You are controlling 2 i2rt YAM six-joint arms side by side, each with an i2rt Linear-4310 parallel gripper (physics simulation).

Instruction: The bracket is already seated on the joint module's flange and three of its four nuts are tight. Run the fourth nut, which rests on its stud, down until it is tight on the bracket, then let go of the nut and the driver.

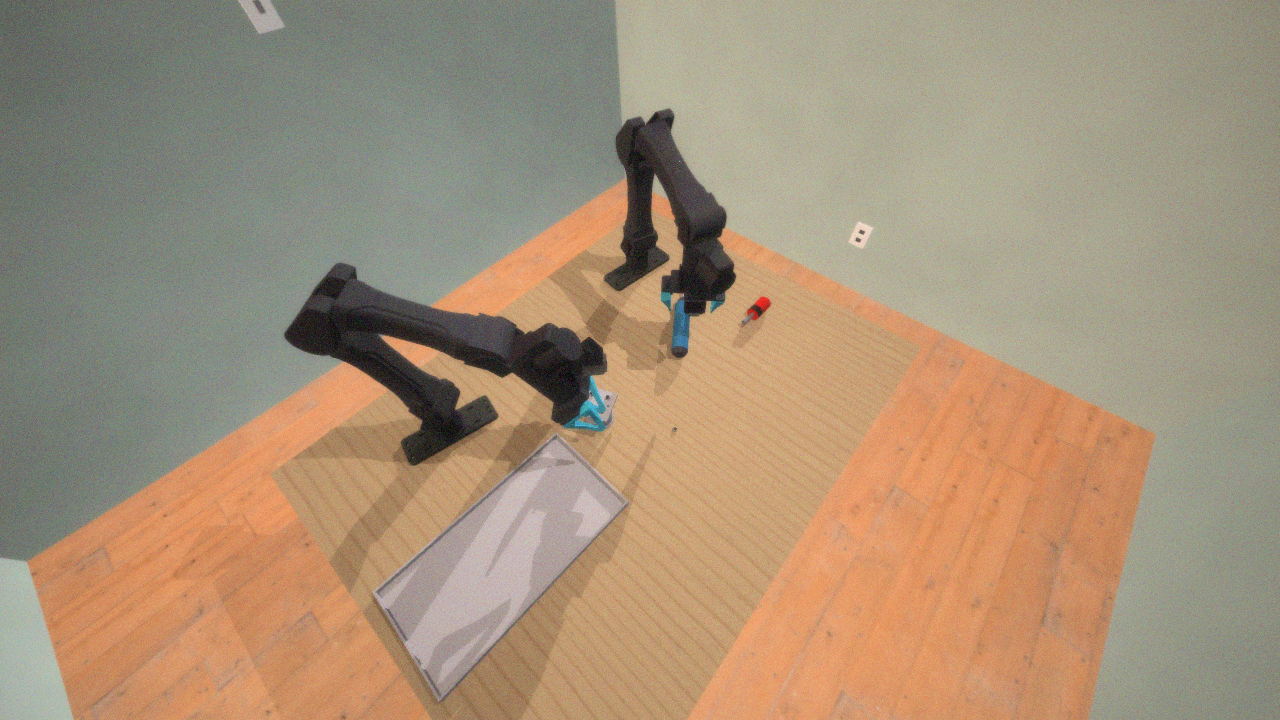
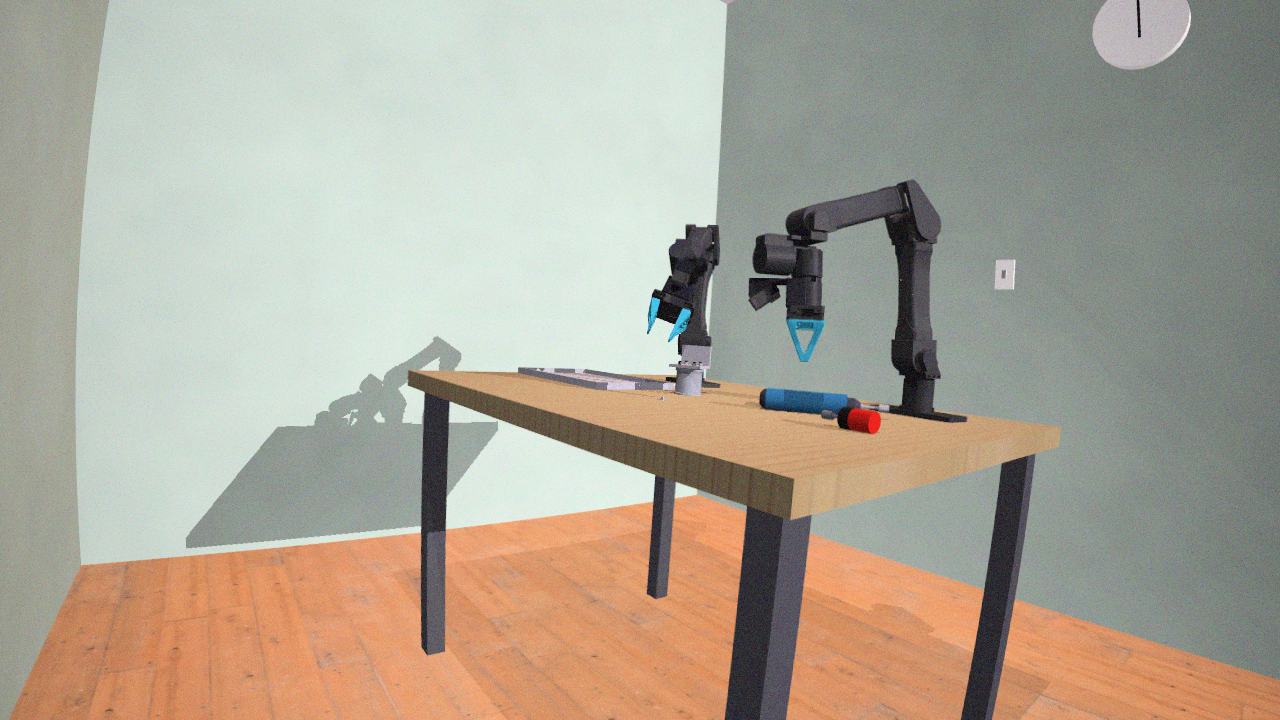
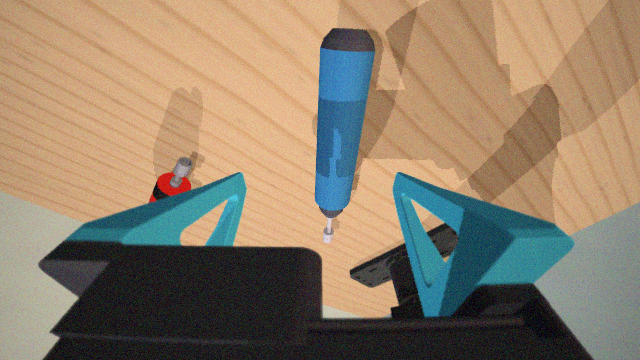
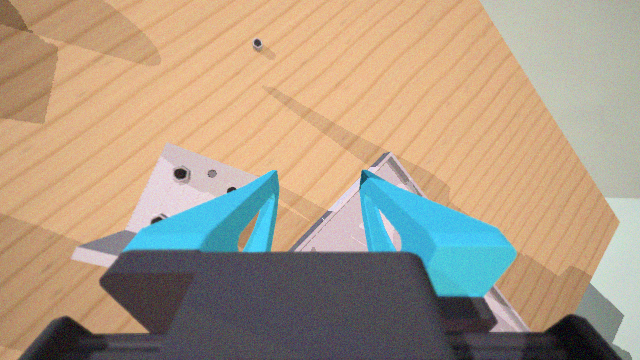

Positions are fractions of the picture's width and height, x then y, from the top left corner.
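A blue driver is out of frame in image 4, yet I can see it in image 1 (0.53, 0.47), in image 2 (0.60, 0.55) and in image 3 (0.54, 0.17).
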